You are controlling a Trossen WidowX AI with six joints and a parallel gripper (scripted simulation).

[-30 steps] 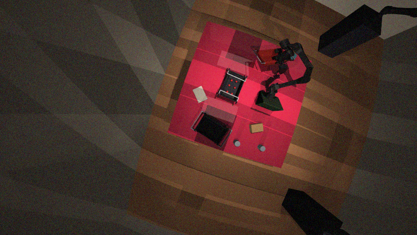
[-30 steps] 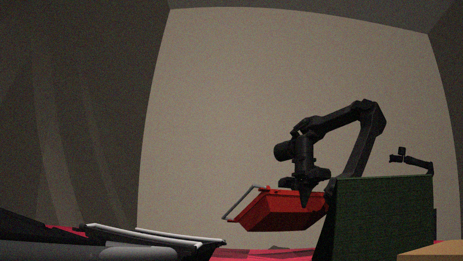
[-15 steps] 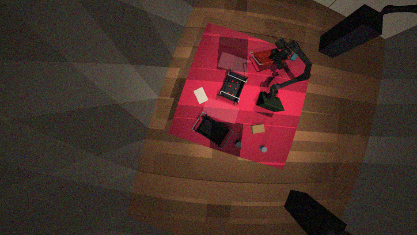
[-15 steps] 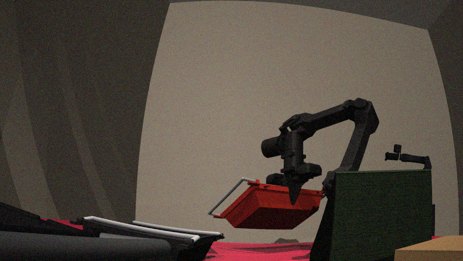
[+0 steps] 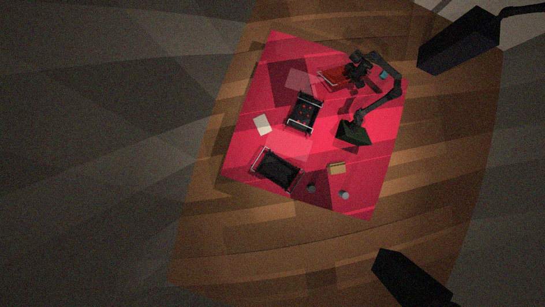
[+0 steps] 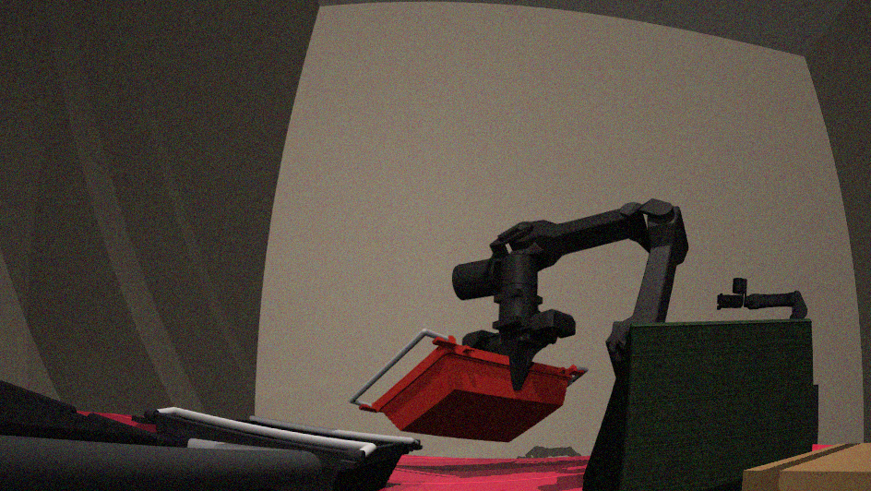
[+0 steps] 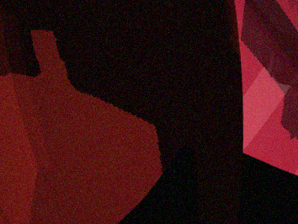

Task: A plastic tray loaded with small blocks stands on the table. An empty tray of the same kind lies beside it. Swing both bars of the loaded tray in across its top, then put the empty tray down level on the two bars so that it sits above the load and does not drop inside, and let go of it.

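Now: the red tray 6 cm to the right of my gripper tip and 5 cm ahead of it. From my gripper tip the other things lie so: teal block (33 cm behind, 27 cm to the right, 11 cm below); then white block (52 cm ahead, 47 cm to the left, 13 cm below); then tan box (62 cm to the left, 13 cm behind, 11 cm below).
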